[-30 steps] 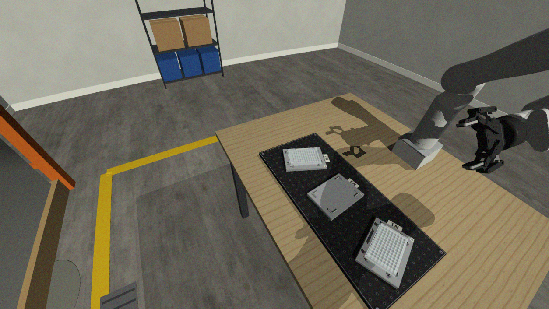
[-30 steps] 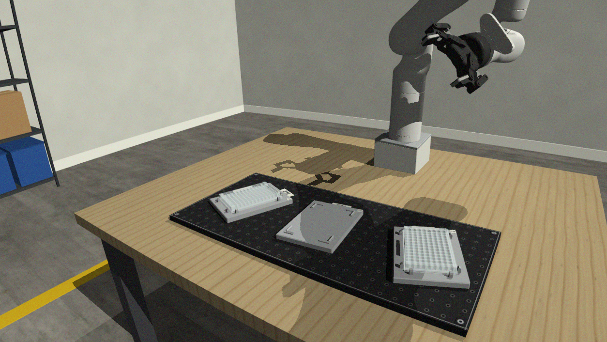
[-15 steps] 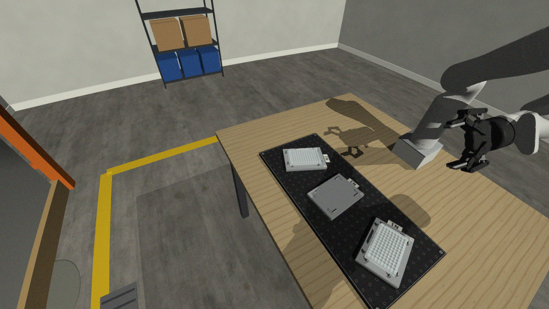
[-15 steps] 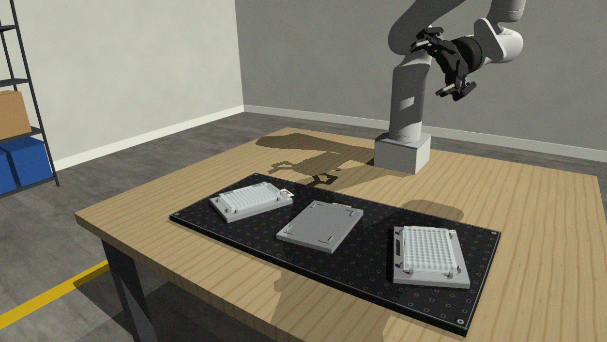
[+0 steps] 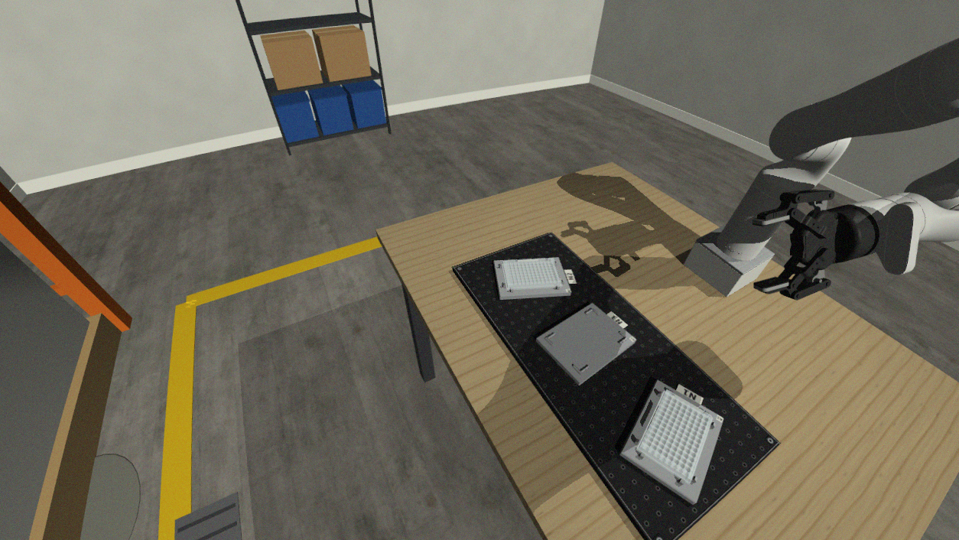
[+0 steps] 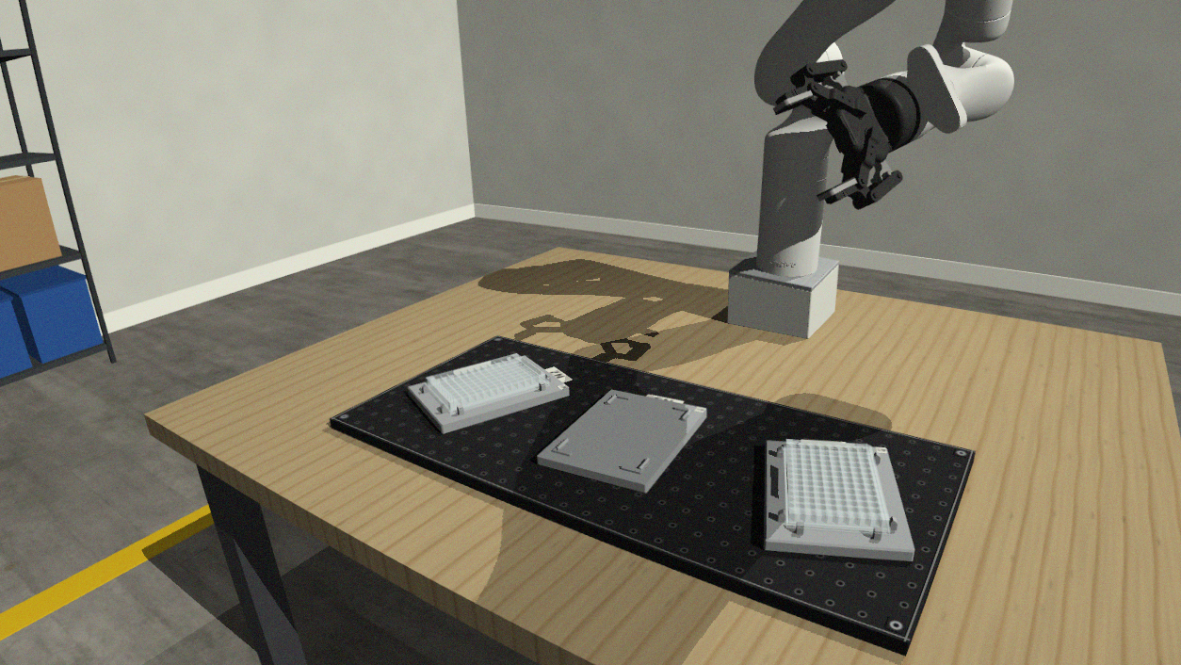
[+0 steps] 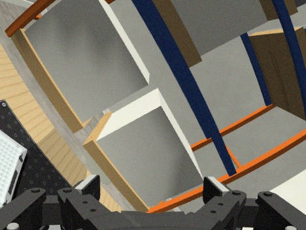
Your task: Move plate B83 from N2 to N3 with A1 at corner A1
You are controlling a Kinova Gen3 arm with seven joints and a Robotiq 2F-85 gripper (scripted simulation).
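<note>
Now: the nest N2 350 mm to the right of my hand, 290 mm below it and 40 mm ahead of it. Also, from my hand: A1 mark: 280 mm below, 100 mm to the right, 10 mm ahead; N3 label: 300 mm below, 150 mm to the right, 20 mm behind; nest N3: 290 mm below, 160 mm to the right, 80 mm ahead.
</note>
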